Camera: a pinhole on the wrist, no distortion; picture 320 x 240 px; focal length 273.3 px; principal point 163.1 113.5 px. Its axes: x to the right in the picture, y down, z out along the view. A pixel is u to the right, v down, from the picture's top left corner.
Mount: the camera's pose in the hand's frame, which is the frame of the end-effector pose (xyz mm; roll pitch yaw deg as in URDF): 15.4 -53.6 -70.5 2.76 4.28 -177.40
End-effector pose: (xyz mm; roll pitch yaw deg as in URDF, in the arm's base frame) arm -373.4 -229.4 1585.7 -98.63 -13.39 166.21
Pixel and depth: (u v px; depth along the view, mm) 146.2 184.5 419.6
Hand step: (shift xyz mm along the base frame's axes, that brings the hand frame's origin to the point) -81.8 -362.9 88.4
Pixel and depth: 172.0 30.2 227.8
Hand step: -34.2 -142.9 -49.7
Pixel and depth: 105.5 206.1 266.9
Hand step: -82.5 -207.3 107.3
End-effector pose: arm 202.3 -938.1 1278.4 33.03 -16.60 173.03
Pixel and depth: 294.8 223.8 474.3
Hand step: 336.3 372.7 125.7
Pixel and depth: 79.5 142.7 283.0
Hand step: -14.2 178.9 164.3
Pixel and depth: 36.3 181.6 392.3
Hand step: -66.1 299.9 255.3
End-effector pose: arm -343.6 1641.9 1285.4 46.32 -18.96 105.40
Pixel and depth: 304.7 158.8 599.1
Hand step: 553.1 -261.0 126.9
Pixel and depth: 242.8 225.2 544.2
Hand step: 555.9 -65.2 73.6
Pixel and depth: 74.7 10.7 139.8
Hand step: 36.4 38.7 65.8
